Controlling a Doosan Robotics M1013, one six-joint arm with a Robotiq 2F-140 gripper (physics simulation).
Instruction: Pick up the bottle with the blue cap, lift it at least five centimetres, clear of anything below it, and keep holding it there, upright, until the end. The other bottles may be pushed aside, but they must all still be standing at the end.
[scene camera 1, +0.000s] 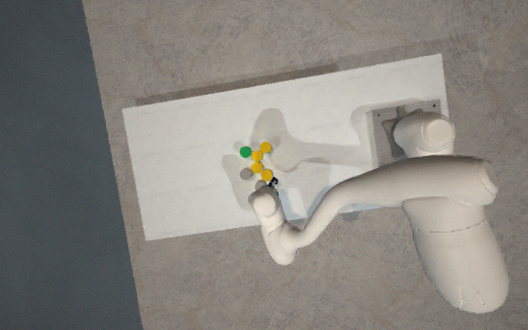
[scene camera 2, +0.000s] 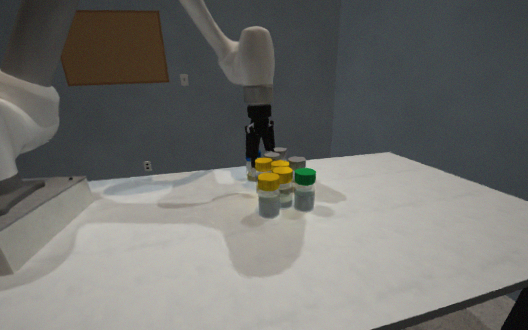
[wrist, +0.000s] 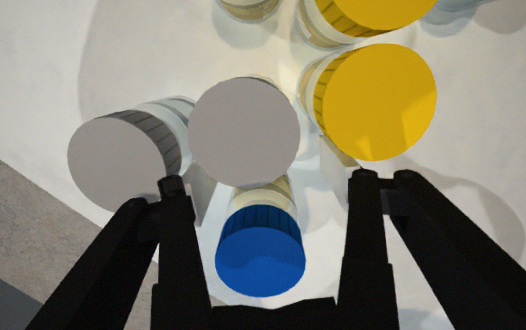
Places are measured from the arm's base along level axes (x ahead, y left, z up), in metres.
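Pixels of known places: gripper, between the fingertips: (scene camera 2: 262, 172).
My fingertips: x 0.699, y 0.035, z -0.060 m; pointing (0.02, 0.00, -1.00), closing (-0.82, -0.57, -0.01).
Note:
Behind a point stands the place of what it marks.
The blue-capped bottle (wrist: 260, 260) {x 0.683, y 0.072, z 0.007 m} lies between the fingers in the wrist view, its cap towards the palm. Its cap looks foreshortened, so the bottle appears to lean. In scene camera 2 the bottle (scene camera 2: 250, 171) {x 0.662, y 0.057, z -0.058 m} is partly hidden by a finger and a yellow-capped bottle; in scene camera 1 the arm covers most of it. My gripper (wrist: 267, 157) {x 0.699, y 0.035, z -0.060 m} (scene camera 2: 263, 154) points down, partly open and holding nothing, fingers low among the bottles. A grey-capped bottle (wrist: 244, 132) {x 0.726, y 0.009, z 0.007 m} stands just beyond the blue one. Another grey-capped bottle (wrist: 117, 162) {x 0.776, y 0.054, z 0.007 m} is by the left finger, and a yellow-capped bottle (wrist: 377, 102) {x 0.679, y -0.033, z 0.007 m} by the right.
Several yellow-capped bottles (scene camera 1: 257, 167) {x 0.705, y -0.083, z 0.007 m} (scene camera 2: 268, 182) {x 0.626, y -0.184, z 0.003 m} and a green-capped bottle (scene camera 1: 245, 152) {x 0.735, y -0.170, z 0.008 m} (scene camera 2: 305, 176) {x 0.722, y -0.195, z 0.004 m} stand close together. A grey-capped bottle (scene camera 1: 245, 174) {x 0.771, y -0.071, z 0.007 m} (scene camera 2: 297, 162) {x 0.760, y -0.094, z 0.005 m} stands beside them. The white table (scene camera 1: 175, 150) {x 1.092, y -0.308, z -0.098 m} (scene camera 2: 400, 240) {x 0.844, y -0.380, z -0.098 m} has its edge under the arm's wrist side.

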